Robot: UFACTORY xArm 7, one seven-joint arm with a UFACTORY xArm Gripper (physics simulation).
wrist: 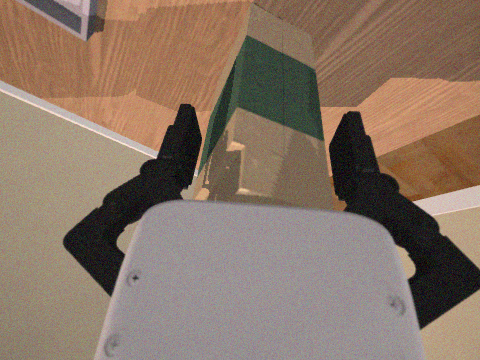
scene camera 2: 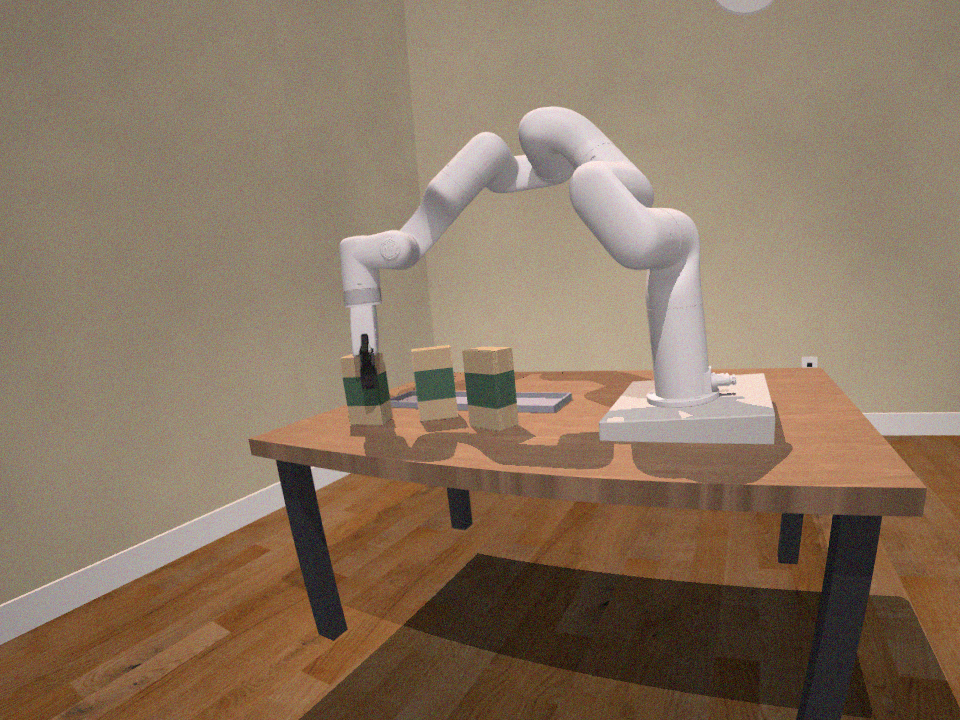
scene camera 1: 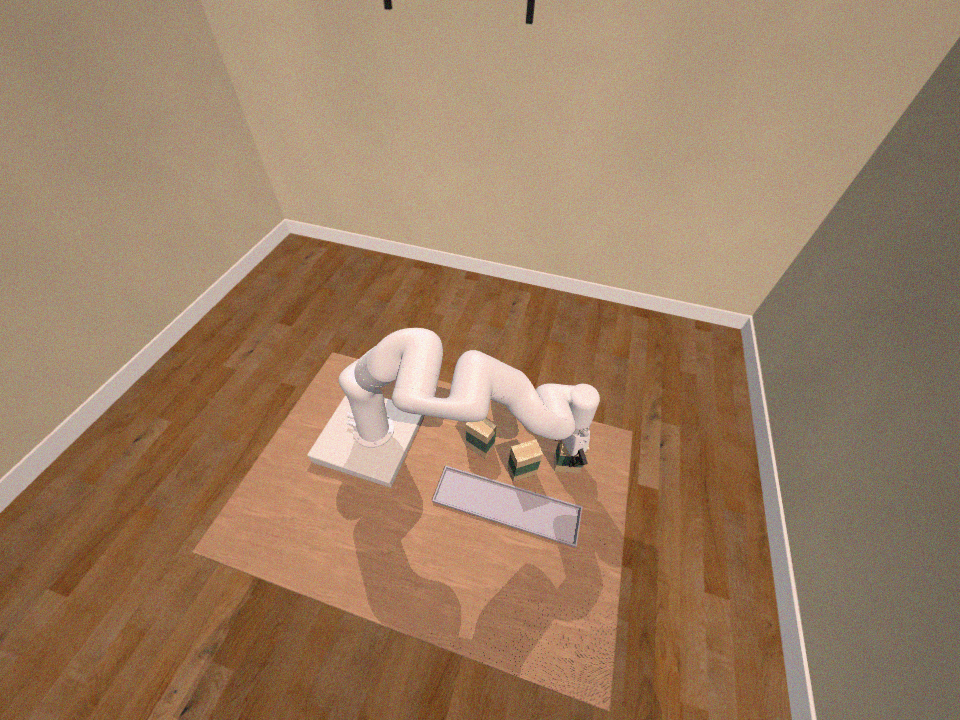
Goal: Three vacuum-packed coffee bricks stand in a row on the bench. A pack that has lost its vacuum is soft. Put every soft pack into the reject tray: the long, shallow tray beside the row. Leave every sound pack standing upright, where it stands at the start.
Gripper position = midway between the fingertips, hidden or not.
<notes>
In view: my gripper (scene camera 2: 371, 384), a coffee pack (scene camera 2: 433, 369), a coffee pack (scene camera 2: 371, 406) and a coffee pack (scene camera 2: 489, 371).
My gripper also shows in the wrist view (wrist: 265, 125).
</notes>
